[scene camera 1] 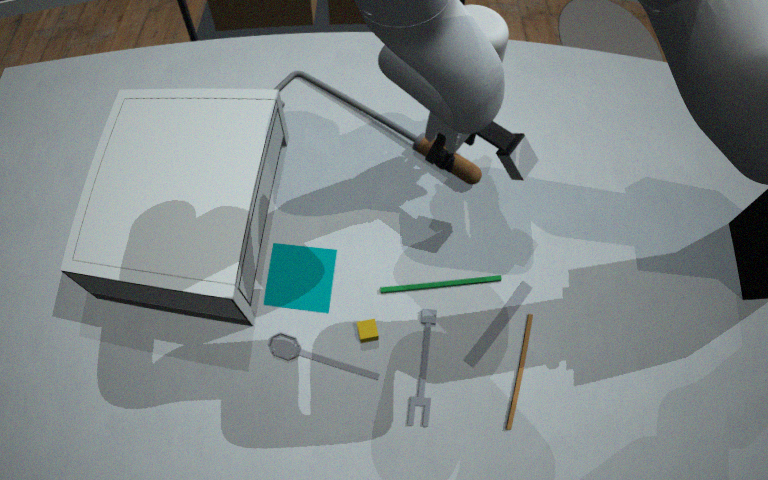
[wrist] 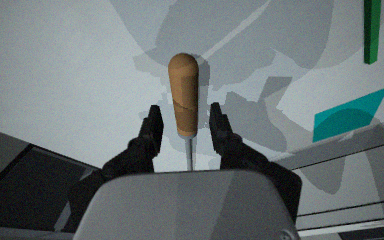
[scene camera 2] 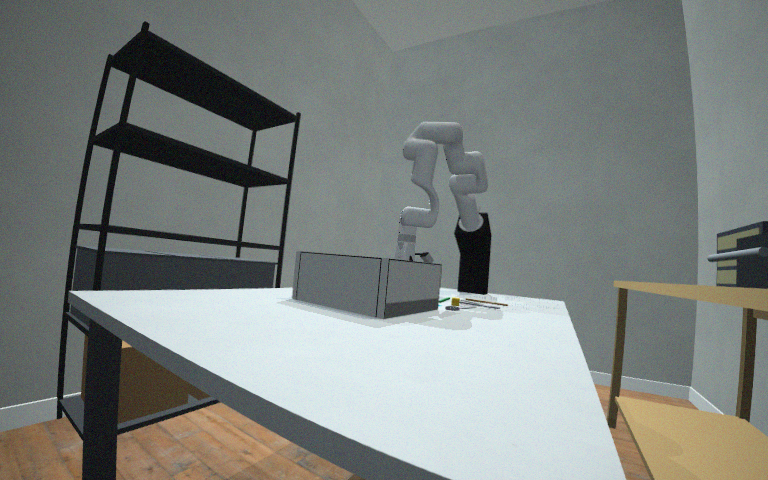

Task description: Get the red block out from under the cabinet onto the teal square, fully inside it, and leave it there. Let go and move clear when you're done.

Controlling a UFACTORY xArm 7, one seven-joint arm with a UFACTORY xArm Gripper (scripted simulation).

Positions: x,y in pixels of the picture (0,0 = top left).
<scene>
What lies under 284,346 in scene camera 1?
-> A grey spoon-like tool.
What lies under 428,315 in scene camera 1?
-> A grey fork-ended tool.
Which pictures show the hooked metal rod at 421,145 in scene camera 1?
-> Scene camera 1 and the wrist view only.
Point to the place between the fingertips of my gripper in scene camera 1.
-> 453,152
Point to a hooked metal rod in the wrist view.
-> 183,69
</scene>
